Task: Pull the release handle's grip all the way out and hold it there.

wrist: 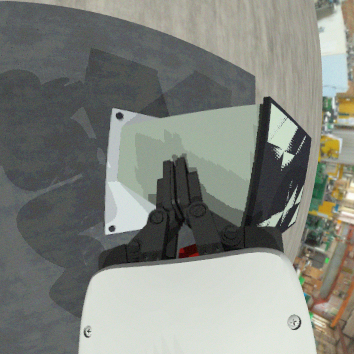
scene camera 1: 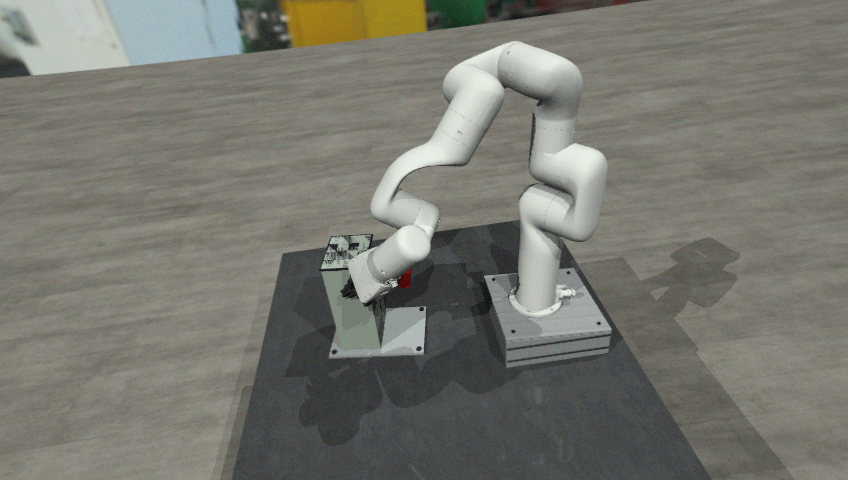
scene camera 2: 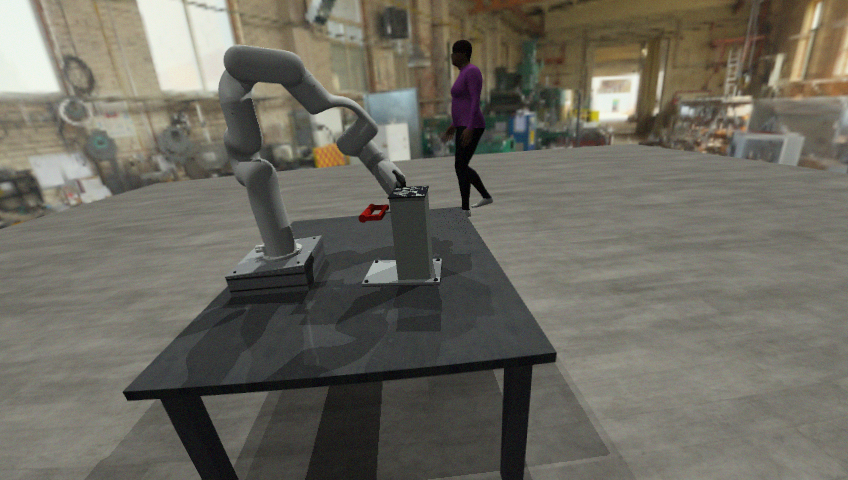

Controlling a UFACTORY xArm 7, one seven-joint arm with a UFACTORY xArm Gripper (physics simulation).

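Observation:
The release handle's red grip (scene camera 1: 405,279) (scene camera 2: 364,215) (wrist: 188,251) stands out from the side of a pale green post (scene camera 1: 357,321) (scene camera 2: 411,237) (wrist: 220,132) that faces the arm's base. It is mostly hidden behind the arm in scene camera 1 and behind the gripper in the wrist view. My gripper (scene camera 1: 348,291) (scene camera 2: 400,177) (wrist: 177,170) is shut and empty, its fingertips together. It is near the upper part of the post, beside a face without the grip, and apart from the red grip. Whether the fingers touch the post cannot be told.
The post stands on a light base plate (scene camera 1: 409,333) (scene camera 2: 379,273) (wrist: 112,200) with bolts at its corners. It has a black-and-pale patterned top (scene camera 1: 343,246) (scene camera 2: 410,191) (wrist: 287,155). The arm's grey base block (scene camera 1: 556,342) (scene camera 2: 267,284) stands on the dark table (scene camera 1: 464,428) (scene camera 2: 380,350). A person (scene camera 2: 467,98) stands beyond the table.

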